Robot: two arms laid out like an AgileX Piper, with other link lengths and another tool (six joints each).
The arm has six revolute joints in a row. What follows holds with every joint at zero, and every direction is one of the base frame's. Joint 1 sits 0.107 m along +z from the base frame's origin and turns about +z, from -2.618 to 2.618 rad. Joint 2 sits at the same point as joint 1 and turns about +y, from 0 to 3.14 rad. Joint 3 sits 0.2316 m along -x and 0.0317 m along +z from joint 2 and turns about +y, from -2.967 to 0 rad. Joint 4 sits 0.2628 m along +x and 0.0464 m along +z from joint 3 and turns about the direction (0.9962, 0, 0.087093), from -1.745 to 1.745 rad. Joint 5 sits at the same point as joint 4 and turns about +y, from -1.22 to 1.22 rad. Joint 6 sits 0.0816 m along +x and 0.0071 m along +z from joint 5 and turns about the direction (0.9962, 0, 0.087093), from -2.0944 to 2.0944 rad. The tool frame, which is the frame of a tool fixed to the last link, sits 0.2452 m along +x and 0.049 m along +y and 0.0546 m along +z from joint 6; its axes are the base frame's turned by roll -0.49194, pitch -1.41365 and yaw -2.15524 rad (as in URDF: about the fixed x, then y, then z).
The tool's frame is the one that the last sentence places.
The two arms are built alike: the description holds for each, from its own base.
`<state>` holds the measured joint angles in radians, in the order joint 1, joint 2, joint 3, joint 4, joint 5, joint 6, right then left.
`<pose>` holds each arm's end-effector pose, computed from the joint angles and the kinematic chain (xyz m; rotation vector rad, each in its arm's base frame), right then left.
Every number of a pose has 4 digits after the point. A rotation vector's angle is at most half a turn.
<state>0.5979 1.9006 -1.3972 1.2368 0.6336 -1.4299 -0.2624 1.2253 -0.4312 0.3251 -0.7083 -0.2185</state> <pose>0.3343 0.5078 0.0973 -1.5466 -1.1979 -0.5702 0.4802 -0.1516 0.2069 -2.0804 0.1458 -2.1900</pose>
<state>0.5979 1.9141 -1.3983 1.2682 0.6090 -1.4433 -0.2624 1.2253 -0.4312 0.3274 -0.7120 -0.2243</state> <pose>0.3437 0.5089 0.0956 -1.5572 -1.1712 -0.5905 0.4799 -0.1522 0.2078 -2.0828 0.1427 -2.1950</pose>
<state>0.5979 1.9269 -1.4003 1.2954 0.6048 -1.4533 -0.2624 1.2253 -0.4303 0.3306 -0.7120 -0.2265</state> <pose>0.3466 0.5108 0.0943 -1.5562 -1.1494 -0.5922 0.4796 -0.1529 0.2071 -2.0847 0.1456 -2.1945</pose>
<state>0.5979 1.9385 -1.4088 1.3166 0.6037 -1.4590 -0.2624 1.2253 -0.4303 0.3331 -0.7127 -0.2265</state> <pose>0.3496 0.5132 0.0956 -1.5514 -1.1325 -0.5963 0.4794 -0.1535 0.2073 -2.0833 0.1491 -2.1958</pose>
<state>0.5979 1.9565 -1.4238 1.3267 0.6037 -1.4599 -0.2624 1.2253 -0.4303 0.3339 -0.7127 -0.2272</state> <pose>0.3528 0.5156 0.0942 -1.5501 -1.1220 -0.5959 0.4793 -0.1536 0.2073 -2.0837 0.1496 -2.1960</pose>
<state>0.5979 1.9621 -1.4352 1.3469 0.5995 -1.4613 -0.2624 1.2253 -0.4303 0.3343 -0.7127 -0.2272</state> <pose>0.3575 0.5179 0.1002 -1.5433 -1.1040 -0.6098 0.4793 -0.1537 0.2073 -2.0836 0.1502 -2.1960</pose>
